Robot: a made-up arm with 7 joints. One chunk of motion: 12 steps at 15 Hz.
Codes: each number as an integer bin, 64 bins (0 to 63) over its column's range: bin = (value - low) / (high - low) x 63, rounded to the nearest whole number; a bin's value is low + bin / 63 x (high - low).
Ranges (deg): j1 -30..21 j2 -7..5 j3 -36..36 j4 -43..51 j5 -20..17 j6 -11..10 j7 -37..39
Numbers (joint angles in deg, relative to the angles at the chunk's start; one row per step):
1: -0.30 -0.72 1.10 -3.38 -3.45 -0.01 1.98
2: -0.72 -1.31 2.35 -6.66 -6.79 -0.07 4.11
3: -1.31 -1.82 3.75 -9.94 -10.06 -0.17 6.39
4: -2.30 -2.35 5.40 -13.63 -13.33 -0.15 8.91
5: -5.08 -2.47 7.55 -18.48 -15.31 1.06 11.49
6: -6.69 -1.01 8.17 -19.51 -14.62 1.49 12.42
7: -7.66 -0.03 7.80 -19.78 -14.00 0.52 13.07
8: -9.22 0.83 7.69 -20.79 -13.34 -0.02 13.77
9: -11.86 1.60 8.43 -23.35 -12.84 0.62 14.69
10: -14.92 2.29 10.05 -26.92 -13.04 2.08 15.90
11: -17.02 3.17 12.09 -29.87 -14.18 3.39 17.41
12: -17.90 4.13 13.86 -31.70 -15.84 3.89 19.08
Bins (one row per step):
1: 37 33 32 27 28 33 32
2: 36 30 34 24 22 33 34
3: 35 27 35 22 17 32 36
4: 34 24 36 20 11 33 38
5: 31 24 38 16 8 36 40
6: 29 31 39 16 9 37 41
7: 28 37 38 16 10 35 42
8: 26 41 38 15 11 33 42
9: 22 45 39 13 12 35 43
10: 19 49 40 11 12 39 44
11: 16 53 42 9 10 43 45
12: 15 58 44 8 7 45 46

